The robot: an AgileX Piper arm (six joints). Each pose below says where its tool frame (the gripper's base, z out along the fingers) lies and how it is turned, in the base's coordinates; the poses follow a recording.
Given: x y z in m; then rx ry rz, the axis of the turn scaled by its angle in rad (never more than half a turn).
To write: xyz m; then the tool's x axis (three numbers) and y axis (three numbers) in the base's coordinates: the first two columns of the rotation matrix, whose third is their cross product. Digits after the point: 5 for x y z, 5 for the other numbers.
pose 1, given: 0.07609, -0.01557, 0.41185, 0.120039, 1.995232, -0.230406
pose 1, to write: 0.07609, -0.01557, 0.41185, -0.42202, -0.01912, -0.90639, 0.18797, 0.97621, -0.10811
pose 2, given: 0.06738, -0.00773, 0.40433, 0.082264, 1.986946, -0.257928
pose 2, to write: 0.06738, -0.00773, 0.40433, -0.41857, -0.05891, -0.90627, 0.17443, 0.97410, -0.14388
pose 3, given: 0.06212, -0.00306, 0.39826, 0.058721, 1.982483, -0.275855
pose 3, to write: 0.06212, -0.00306, 0.39826, -0.41715, -0.08394, -0.90495, 0.16630, 0.97186, -0.16681
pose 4, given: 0.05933, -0.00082, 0.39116, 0.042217, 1.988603, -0.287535
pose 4, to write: 0.05933, -0.00082, 0.39116, -0.42434, -0.09989, -0.89998, 0.15913, 0.97020, -0.18272
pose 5, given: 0.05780, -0.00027, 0.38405, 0.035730, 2.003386, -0.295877
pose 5, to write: 0.05780, -0.00027, 0.38405, -0.43869, -0.10613, -0.89235, 0.15635, 0.96884, -0.19209
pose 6, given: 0.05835, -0.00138, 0.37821, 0.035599, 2.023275, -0.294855
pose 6, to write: 0.05835, -0.00138, 0.37821, -0.45615, -0.10319, -0.88390, 0.15337, 0.96928, -0.19231
